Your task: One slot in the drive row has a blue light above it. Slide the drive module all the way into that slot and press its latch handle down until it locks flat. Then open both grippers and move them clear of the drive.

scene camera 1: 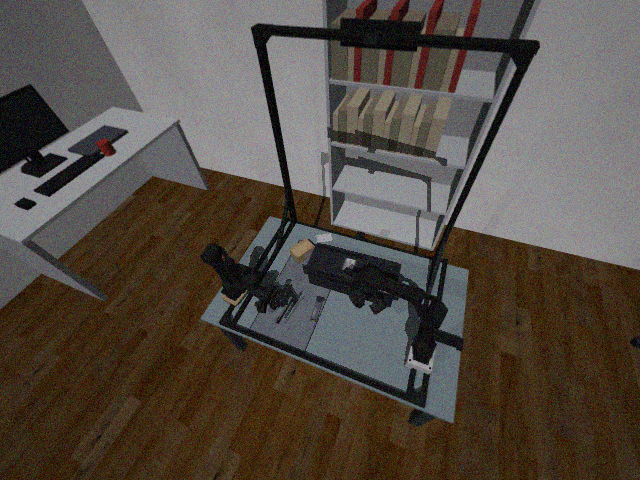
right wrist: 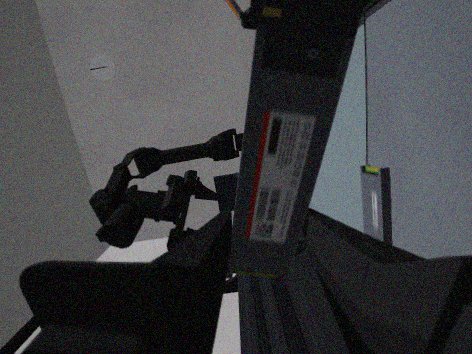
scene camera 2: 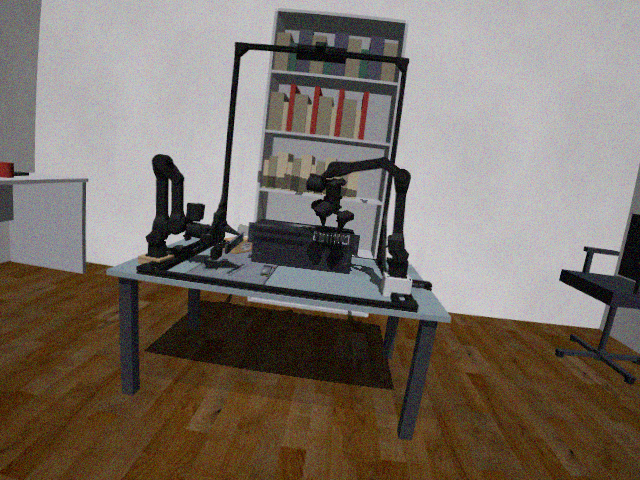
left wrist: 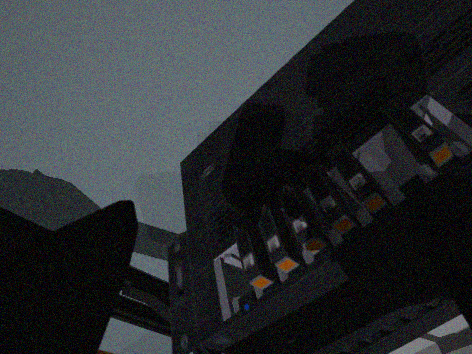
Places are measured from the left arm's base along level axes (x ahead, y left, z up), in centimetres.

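Pixels of known places: left gripper, between the fingertips: (scene camera 2: 331,229) (left wrist: 273,208); right gripper, between the fingertips: (scene camera 1: 288,305) (right wrist: 266,217) (scene camera 2: 238,239); left arm's base, origin of its link: (scene camera 1: 421,354) (scene camera 2: 397,275); right arm's base, origin of its link: (scene camera 1: 234,293) (scene camera 2: 156,255).
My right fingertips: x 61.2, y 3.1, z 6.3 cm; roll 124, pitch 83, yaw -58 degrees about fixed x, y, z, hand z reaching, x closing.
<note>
For each thing: its top centre in the pictures, then the offset to it from my right fingertips. "*": a spot on its surface instead. Level surfaces: height alone.
- black drive chassis, centre of its top: (right wrist: 243,306) (scene camera 2: 306,226) (scene camera 1: 354,264) dx -21.6, dy -29.3, dz +4.0 cm
- end slot, a spot on its surface: (left wrist: 228,281) * dx -40.9, dy -23.2, dz +1.1 cm
- grey drive module, centre of its top: (right wrist: 203,176) (scene camera 2: 235,233) (scene camera 1: 283,307) dx +0.7, dy +2.8, dz +2.7 cm
- second grey module, centre of its top: (right wrist: 368,225) (scene camera 2: 267,269) (scene camera 1: 318,308) dx -10.4, dy -8.5, dz -12.5 cm
- tan block, centre of its top: (scene camera 2: 238,238) (scene camera 1: 302,247) dx +11.5, dy -37.1, dz -7.5 cm
- table, height of its surface: dz -13.7 cm
The black drive chassis (scene camera 1: 332,268) (scene camera 2: 285,242) stands at the back of the table. In the left wrist view its drive row (left wrist: 287,264) shows several seated drives with orange latches. The end slot (left wrist: 228,281) is empty, with a small blue light (left wrist: 246,307) beside it. My right gripper (scene camera 1: 281,291) (scene camera 2: 218,247) is low at the table's left, away from the chassis, and is shut on the grey drive module (right wrist: 280,168) with a white and red label. My left gripper (scene camera 1: 368,302) (scene camera 2: 332,223) is open and empty, and it hovers just above the chassis front.
A second grey module (scene camera 1: 317,307) (right wrist: 375,201) lies flat on the table in front of the chassis. A tan block (scene camera 1: 302,250) sits at the chassis' left end. A tall black frame (scene camera 1: 270,105) surrounds the table (scene camera 1: 366,348). A bookshelf (scene camera 1: 331,119) stands behind.
</note>
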